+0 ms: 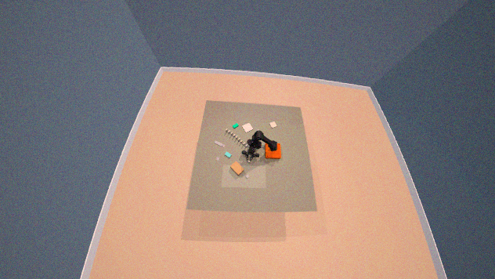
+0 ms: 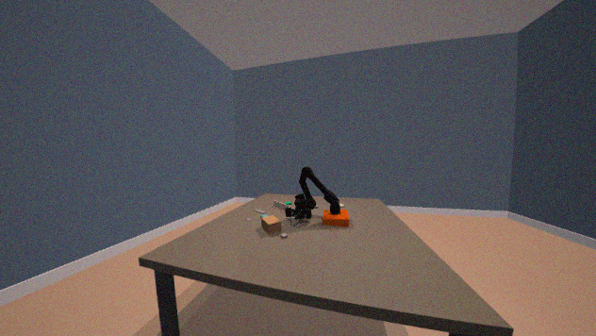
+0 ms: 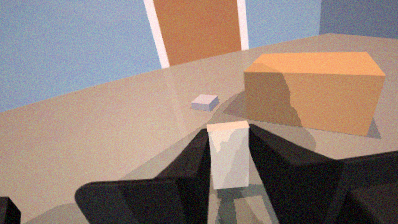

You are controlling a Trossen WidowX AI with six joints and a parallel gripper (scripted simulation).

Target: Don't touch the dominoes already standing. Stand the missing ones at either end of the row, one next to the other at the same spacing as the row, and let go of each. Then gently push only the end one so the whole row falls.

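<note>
My gripper tip is 130 mm short of the tan box, 60 mm to the right of it and 20 mm above it. Round my gripper tip: white flat block: 430 mm to the right, 50 mm below, 30 mm behind; then teal block: 220 mm ahead, 100 mm to the right, 40 mm below; then pale flat bar: 310 mm ahead, 240 mm to the right, 50 mm below.
</note>
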